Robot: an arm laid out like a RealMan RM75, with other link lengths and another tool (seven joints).
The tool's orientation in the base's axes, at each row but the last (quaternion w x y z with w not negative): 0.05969 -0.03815 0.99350 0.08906; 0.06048 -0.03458 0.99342 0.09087; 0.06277 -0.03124 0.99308 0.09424; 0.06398 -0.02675 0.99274 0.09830; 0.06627 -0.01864 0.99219 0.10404; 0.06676 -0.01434 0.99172 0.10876; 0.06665 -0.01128 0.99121 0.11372; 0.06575 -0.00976 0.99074 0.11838
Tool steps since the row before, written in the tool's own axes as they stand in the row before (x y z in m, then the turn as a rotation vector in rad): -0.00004 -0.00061 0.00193 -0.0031 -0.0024 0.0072; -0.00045 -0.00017 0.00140 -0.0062 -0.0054 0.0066; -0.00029 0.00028 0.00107 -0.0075 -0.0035 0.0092; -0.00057 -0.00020 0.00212 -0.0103 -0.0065 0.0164; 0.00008 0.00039 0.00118 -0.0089 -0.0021 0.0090; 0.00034 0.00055 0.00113 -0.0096 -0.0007 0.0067; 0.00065 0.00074 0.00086 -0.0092 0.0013 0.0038; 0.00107 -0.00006 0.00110 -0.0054 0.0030 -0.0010
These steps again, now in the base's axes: 0.00031 -0.00025 -0.00199 0.0041 -0.0008 -0.0071; 0.00062 0.00012 -0.00134 0.0073 -0.0037 -0.0066; 0.00039 0.00049 -0.00095 0.0088 -0.0013 -0.0086; 0.00084 0.00025 -0.00202 0.0126 -0.0027 -0.0158; 0.00005 0.00063 -0.00108 0.0101 0.0000 -0.0079; -0.00021 0.00078 -0.00102 0.0104 0.0009 -0.0053; -0.00056 0.00091 -0.00075 0.0096 0.0022 -0.0021; -0.00092 0.00020 -0.00122 0.0051 0.0027 0.0024
